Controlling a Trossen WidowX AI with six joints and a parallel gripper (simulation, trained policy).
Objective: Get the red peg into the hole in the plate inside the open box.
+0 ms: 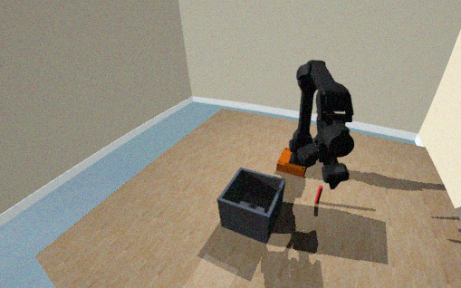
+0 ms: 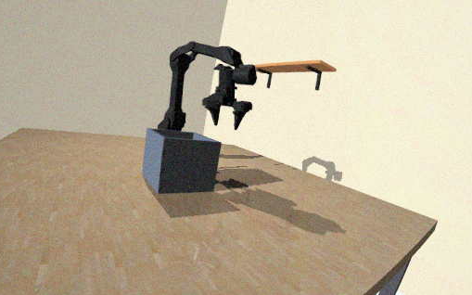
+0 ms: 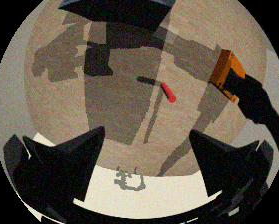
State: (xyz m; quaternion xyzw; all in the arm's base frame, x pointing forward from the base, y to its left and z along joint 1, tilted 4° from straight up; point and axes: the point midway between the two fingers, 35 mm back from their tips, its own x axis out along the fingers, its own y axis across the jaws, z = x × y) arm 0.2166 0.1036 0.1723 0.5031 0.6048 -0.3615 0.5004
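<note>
Now: the red peg 120 mm below my gripper tip, 40 mm behind it and 10 mm to the right of it. Round my gripper tip: plate 210 mm to the right, 120 mm below, 90 mm ahead.
</note>
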